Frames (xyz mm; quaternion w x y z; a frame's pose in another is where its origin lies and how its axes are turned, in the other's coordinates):
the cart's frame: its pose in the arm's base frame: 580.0 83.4 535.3 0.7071 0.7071 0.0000 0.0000
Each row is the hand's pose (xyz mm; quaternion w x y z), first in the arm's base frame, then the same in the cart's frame.
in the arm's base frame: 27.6 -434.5 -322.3 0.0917 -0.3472 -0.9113 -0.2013
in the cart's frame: -552.4 -857.6 517.9 0.1807 0.3104 0.7867 -0.5021
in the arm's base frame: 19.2 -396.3 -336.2 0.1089 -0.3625 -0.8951 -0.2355
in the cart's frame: -560.8 -871.5 479.7 0.1793 0.3333 0.7995 -0.4664
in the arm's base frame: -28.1 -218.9 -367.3 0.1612 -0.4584 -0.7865 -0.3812
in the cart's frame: -608.1 -902.6 302.3 0.2102 0.4381 0.8257 -0.2866
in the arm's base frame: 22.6 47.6 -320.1 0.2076 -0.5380 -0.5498 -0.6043
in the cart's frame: -557.4 -855.4 35.8 0.2336 0.5272 0.8161 0.0385
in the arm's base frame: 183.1 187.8 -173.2 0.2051 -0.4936 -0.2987 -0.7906
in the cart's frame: -396.9 -708.5 -104.4 0.2040 0.4941 0.7703 0.3478
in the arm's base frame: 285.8 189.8 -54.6 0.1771 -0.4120 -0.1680 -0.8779
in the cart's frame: -294.2 -589.9 -106.4 0.1661 0.4165 0.7395 0.5020
